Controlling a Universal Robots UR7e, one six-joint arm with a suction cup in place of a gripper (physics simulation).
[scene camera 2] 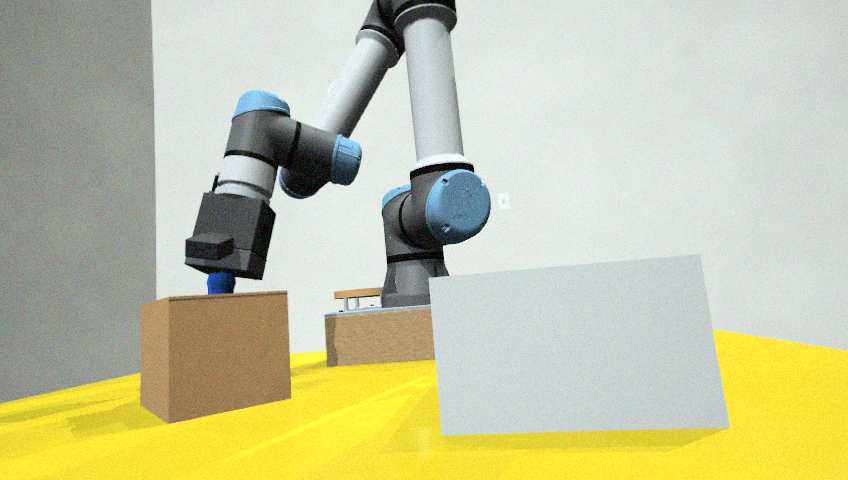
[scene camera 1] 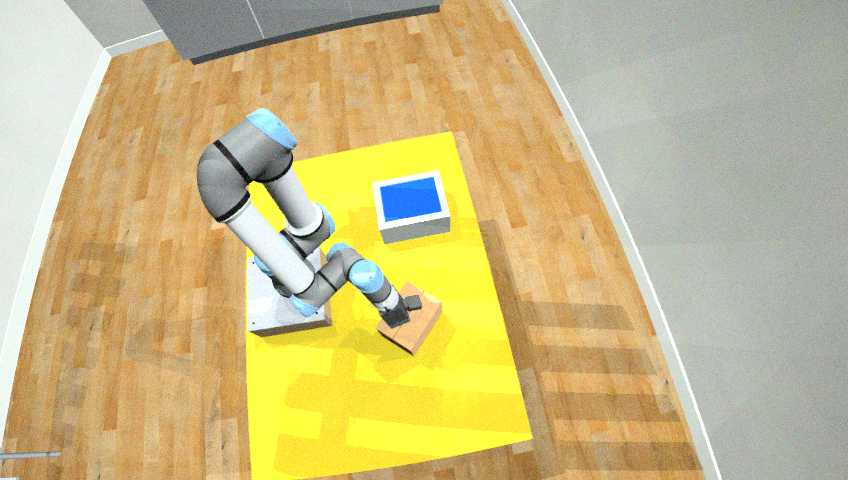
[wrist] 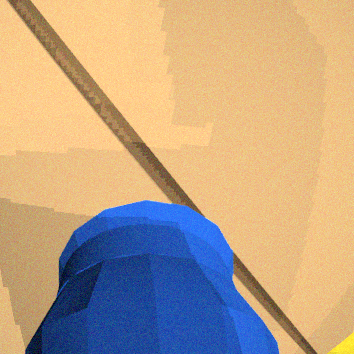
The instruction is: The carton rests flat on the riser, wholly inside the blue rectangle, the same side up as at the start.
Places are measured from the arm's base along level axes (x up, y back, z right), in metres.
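Pixels of known places: hand, its tool point: (wrist: pixel 165 251); arm's base, origin of its link: (scene camera 2: pixel 419 303).
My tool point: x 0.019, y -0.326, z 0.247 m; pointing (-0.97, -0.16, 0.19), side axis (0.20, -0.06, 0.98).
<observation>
For each thing: its top centre in the pictures, then the offset to it from my tool point. Level surfaces: height alone.
- brown carton, centre of its top: (wrist: pixel 154 169) (scene camera 2: pixel 211 297) (scene camera 1: pixel 408 314) dx +0.012, dy -0.023, dz -0.006 m
- yellow mat, height of its surface: dx -0.118 m
- white riser, centre of its top: (scene camera 2: pixel 543 273) (scene camera 1: pixel 410 198) dx +0.002, dy -0.133, dz -0.413 m
- blue rectangle, centre of its top: (scene camera 1: pixel 410 198) dx +0.002, dy -0.133, dz -0.413 m
The brown carton (scene camera 1: pixel 419 335) (scene camera 2: pixel 214 351) stands low on the yellow mat (scene camera 1: pixel 385 411) (scene camera 2: pixel 354 445), in front of the arm's base; I cannot tell whether it is just off the mat. Its top with a dark tape seam fills the wrist view (wrist: pixel 246 105). My blue suction cup (scene camera 2: pixel 220 285) (wrist: pixel 147 211) presses on the middle of the carton's top, right beside the seam, and holds the carton. The white riser (scene camera 1: pixel 414 230) (scene camera 2: pixel 575 346) stands apart at the far side of the mat. The blue rectangle (scene camera 1: pixel 413 198) on its top is bare.
The arm's pedestal (scene camera 1: pixel 277 313) (scene camera 2: pixel 379 337) stands at the mat's left edge, close to the carton. A grey cabinet (scene camera 1: pixel 283 24) is at the far wall. Wood floor surrounds the mat.
</observation>
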